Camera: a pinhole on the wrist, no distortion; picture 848 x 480 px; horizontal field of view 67.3 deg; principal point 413.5 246.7 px. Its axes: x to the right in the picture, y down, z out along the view. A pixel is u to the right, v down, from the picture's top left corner.
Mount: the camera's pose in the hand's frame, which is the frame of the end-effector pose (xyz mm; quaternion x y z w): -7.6 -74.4 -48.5 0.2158 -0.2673 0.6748 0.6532
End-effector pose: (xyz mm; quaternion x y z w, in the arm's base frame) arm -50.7 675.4 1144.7 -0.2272 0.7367 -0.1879 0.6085
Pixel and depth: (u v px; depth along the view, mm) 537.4 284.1 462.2
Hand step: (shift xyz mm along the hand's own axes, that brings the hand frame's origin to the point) -66.3 -302.7 360.0
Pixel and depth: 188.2 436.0 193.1
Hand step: -72.3 -251.0 50.8
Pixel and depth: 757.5 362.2 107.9
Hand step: -36.5 -99.2 69.7
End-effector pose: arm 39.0 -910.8 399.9 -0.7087 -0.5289 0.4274 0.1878
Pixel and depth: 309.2 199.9 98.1
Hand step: -5.2 -149.7 16.7
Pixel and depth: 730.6 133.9 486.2
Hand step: 37.1 -201.1 484.7
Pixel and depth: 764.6 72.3 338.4
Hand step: 55.2 -148.6 336.8
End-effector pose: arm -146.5 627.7 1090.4 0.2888 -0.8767 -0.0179 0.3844
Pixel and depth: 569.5 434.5 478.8
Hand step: -182.4 -292.8 381.3
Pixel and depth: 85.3 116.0 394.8
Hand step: 61.2 -483.7 129.2
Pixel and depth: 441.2 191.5 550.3
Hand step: 6.8 -409.5 391.0
